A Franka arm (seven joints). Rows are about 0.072 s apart.
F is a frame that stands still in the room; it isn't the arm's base.
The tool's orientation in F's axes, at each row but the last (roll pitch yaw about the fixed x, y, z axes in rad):
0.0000, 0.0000, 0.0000
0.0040, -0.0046, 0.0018
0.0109, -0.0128, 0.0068
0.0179, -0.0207, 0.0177
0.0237, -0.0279, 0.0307
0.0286, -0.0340, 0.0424
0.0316, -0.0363, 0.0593
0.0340, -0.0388, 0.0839
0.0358, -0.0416, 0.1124
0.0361, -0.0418, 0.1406
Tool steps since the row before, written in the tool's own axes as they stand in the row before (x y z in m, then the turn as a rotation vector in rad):
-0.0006, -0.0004, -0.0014, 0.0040, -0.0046, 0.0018
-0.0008, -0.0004, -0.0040, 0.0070, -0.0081, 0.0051
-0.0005, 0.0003, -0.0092, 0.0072, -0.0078, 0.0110
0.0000, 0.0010, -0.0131, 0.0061, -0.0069, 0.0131
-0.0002, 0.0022, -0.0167, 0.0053, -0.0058, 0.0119
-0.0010, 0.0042, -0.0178, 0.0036, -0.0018, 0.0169
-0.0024, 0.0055, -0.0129, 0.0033, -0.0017, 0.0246
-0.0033, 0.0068, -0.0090, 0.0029, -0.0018, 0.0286
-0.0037, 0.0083, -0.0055, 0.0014, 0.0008, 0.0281
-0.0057, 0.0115, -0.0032, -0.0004, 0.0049, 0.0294
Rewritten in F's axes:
-0.0006, -0.0004, -0.0014, 0.0040, -0.0046, 0.0018
-0.0008, -0.0004, -0.0040, 0.0070, -0.0081, 0.0051
-0.0004, 0.0004, -0.0092, 0.0071, -0.0079, 0.0110
0.0002, 0.0012, -0.0131, 0.0060, -0.0070, 0.0131
0.0002, 0.0026, -0.0166, 0.0052, -0.0059, 0.0119
-0.0006, 0.0047, -0.0177, 0.0031, -0.0022, 0.0170
-0.0023, 0.0058, -0.0128, 0.0025, -0.0023, 0.0246
-0.0035, 0.0068, -0.0089, 0.0020, -0.0026, 0.0286
-0.0044, 0.0080, -0.0053, 0.0003, -0.0002, 0.0281
-0.0072, 0.0107, -0.0030, -0.0022, 0.0036, 0.0295

